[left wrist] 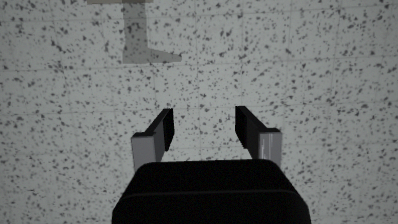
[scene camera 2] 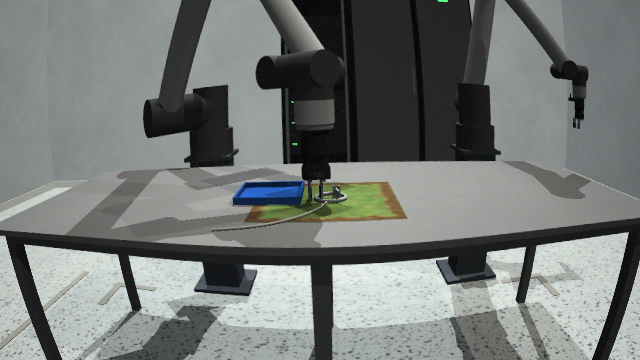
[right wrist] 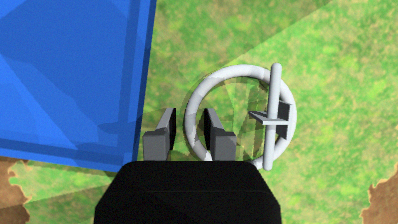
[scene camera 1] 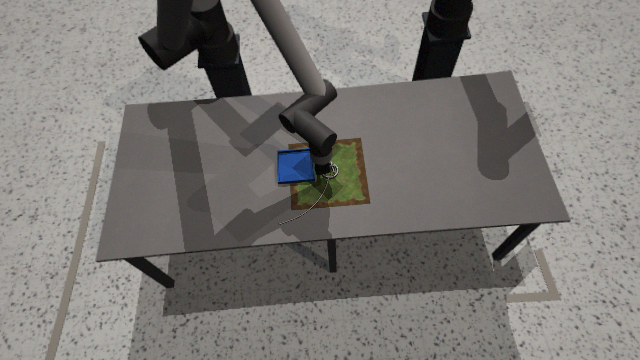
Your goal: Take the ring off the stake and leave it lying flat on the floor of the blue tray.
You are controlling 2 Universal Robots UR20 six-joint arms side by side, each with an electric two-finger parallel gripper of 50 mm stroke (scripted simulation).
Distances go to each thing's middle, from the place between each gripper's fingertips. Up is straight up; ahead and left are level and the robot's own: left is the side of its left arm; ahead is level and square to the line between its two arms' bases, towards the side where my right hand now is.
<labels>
My right gripper [scene camera 2: 315, 199] is now 30 mm to the right of the green mat [right wrist: 333, 64] and 30 mm above it. From my right hand the other things lie so: blue tray [scene camera 2: 282, 192] 50 mm behind, 130 mm to the right, 10 mm below; then pale ring [right wrist: 246, 70] 10 mm behind, 40 mm to the left, 10 mm below; then grey stake [right wrist: 278, 118] 20 mm behind, 60 mm to the left.
</labels>
